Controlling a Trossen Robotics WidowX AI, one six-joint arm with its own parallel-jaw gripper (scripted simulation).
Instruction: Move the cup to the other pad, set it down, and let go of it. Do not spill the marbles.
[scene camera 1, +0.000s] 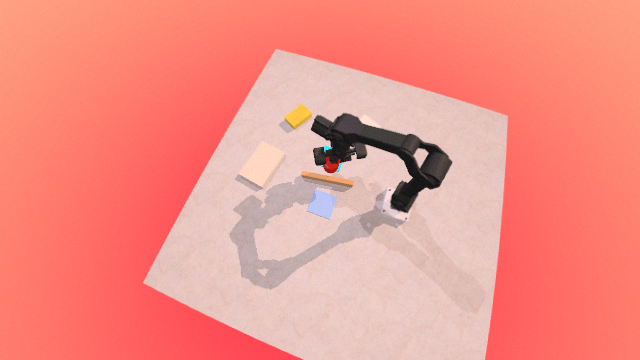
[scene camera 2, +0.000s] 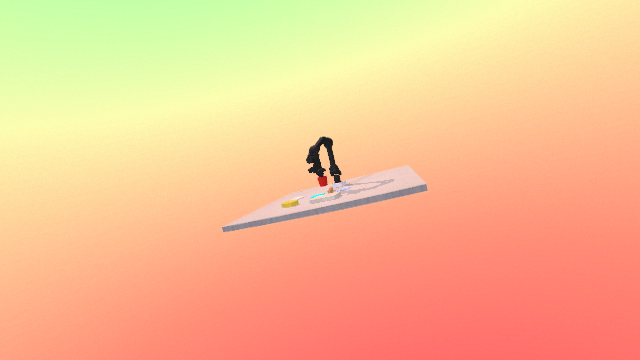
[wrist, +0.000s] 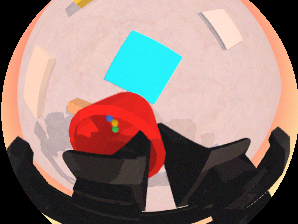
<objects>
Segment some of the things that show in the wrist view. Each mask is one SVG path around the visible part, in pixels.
My gripper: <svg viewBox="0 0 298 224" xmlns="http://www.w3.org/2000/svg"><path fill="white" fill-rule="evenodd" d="M290 135L281 127L274 128L269 137L270 147L255 168L246 156L251 141L249 137L208 148L188 140L188 137L173 131L164 123L157 123L166 152L166 177L177 208L158 212L145 212L152 141L141 129L113 155L86 153L76 149L65 151L64 163L76 177L72 196L45 181L45 177L41 176L33 165L31 145L23 137L15 137L15 140L11 141L12 144L8 145L7 153L13 172L23 186L24 192L41 213L60 224L194 224L212 217L213 221L209 221L208 224L249 224L270 201L269 189L285 172L290 155Z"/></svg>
A red cup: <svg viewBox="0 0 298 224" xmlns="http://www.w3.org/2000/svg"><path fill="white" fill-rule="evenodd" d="M76 112L76 115L72 117L71 125L69 125L69 140L71 140L73 149L86 153L113 155L113 153L117 152L117 149L121 149L122 145L128 143L141 129L146 137L152 141L148 179L160 172L162 165L165 164L166 152L164 145L162 145L162 137L153 109L144 97L134 92L118 92ZM106 115L112 115L113 119L118 121L118 132L112 131L112 121L106 121Z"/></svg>
</objects>
